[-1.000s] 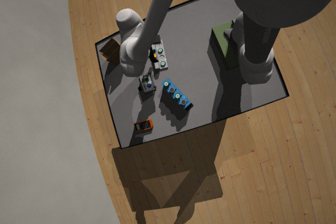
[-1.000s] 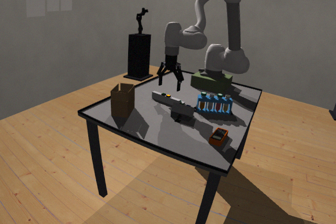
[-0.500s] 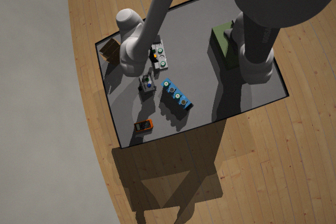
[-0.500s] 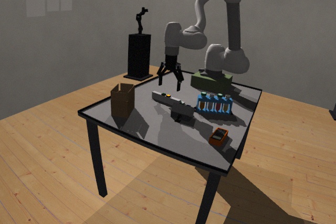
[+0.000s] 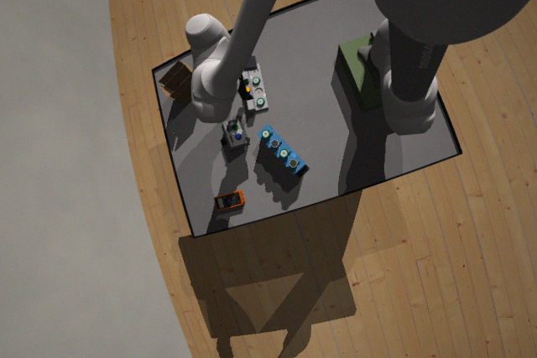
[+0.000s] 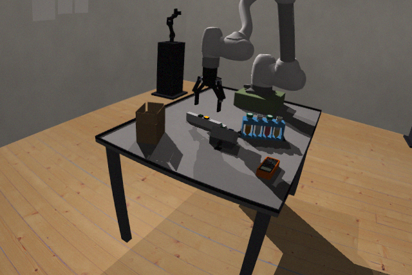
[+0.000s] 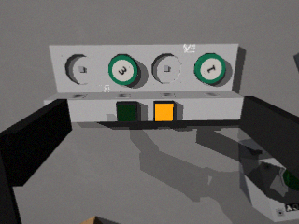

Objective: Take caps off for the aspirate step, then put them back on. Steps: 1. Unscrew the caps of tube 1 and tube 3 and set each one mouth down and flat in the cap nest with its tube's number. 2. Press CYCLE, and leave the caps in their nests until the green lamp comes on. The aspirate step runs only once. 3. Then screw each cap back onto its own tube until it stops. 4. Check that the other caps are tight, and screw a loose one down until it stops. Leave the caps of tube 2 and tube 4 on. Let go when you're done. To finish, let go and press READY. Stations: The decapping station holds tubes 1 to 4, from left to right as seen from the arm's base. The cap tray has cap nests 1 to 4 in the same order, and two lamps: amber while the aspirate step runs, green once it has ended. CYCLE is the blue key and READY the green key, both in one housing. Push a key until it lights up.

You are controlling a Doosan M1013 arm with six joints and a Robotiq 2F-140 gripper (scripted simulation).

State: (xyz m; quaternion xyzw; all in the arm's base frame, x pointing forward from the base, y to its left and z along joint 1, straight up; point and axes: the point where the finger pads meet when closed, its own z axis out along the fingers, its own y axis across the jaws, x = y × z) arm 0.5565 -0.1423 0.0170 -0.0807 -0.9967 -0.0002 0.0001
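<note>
The cap 1 lies 9 cm below my hand, 7 cm to the left of it and 1 cm behind it. Also, from my hand: key housing: 17 cm to the left, 14 cm ahead, 5 cm below; then green key: 15 cm to the left, 12 cm ahead, 4 cm below; then blue key: 19 cm to the left, 12 cm ahead, 4 cm below.
</note>
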